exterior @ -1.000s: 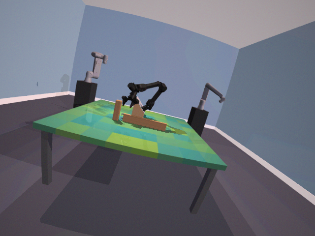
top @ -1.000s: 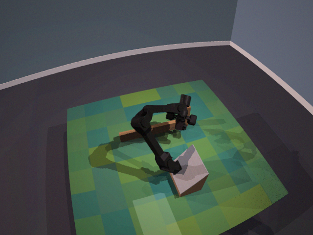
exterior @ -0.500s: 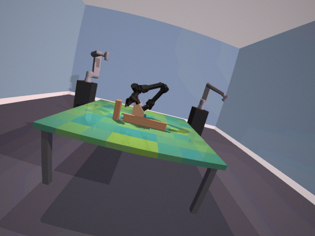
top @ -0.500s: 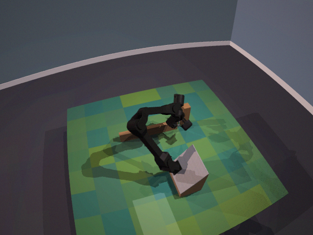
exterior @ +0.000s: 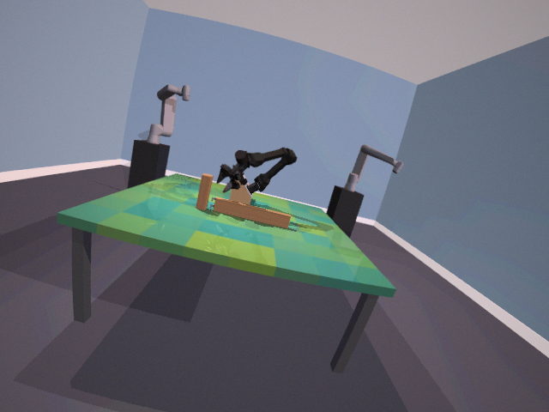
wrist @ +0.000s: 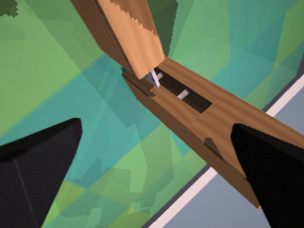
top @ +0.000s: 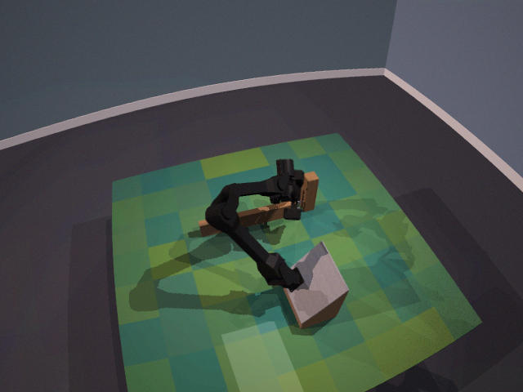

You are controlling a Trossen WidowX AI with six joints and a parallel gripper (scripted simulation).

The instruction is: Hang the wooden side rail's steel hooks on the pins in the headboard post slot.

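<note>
The headboard post is 5 cm ahead of my gripper tip, 7 cm to the right of it and 3 cm below it.
</note>
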